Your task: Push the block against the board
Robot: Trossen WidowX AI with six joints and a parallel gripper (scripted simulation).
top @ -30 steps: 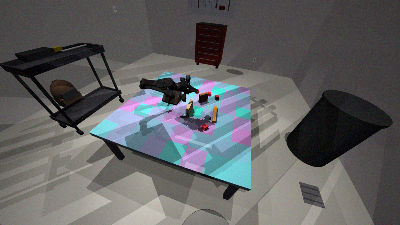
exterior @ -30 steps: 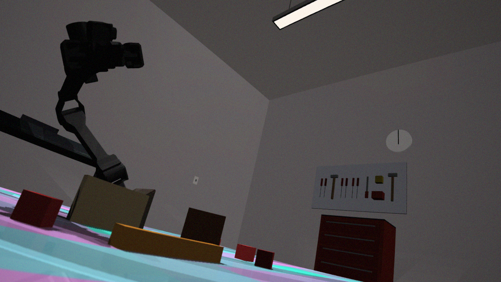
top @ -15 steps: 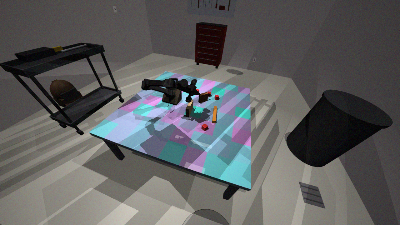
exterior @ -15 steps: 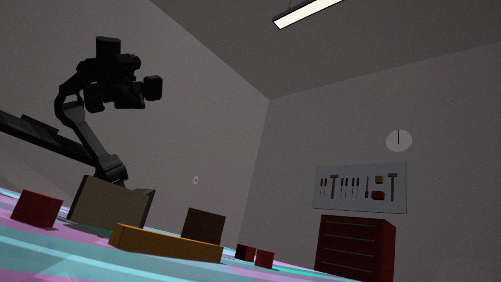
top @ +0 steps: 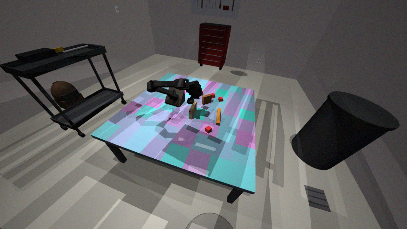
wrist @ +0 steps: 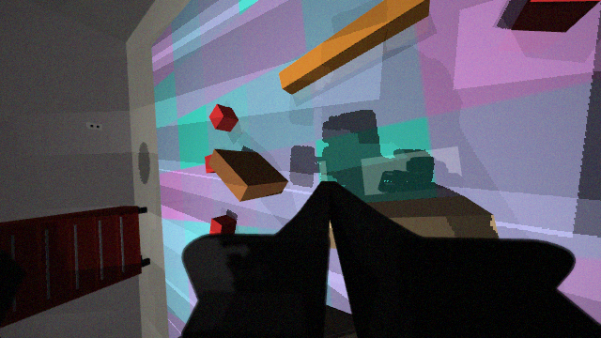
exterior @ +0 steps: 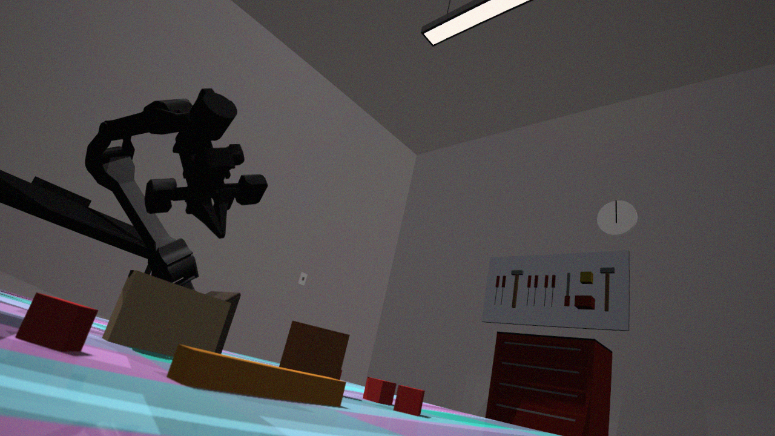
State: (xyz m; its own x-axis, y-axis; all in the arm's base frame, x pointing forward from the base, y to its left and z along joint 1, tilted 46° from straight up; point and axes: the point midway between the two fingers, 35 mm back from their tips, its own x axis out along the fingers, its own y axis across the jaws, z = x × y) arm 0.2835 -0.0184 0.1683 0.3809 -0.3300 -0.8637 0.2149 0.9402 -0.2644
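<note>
My gripper tip is 5 cm past the wide tan block, 1 cm to the left of it and 14 cm above it. The rest, counted from my gripper tip: long orange board 20 cm ahead, 2 cm to the left, 17 cm below; then brown block 4 cm ahead, 21 cm to the left, 14 cm below.
</note>
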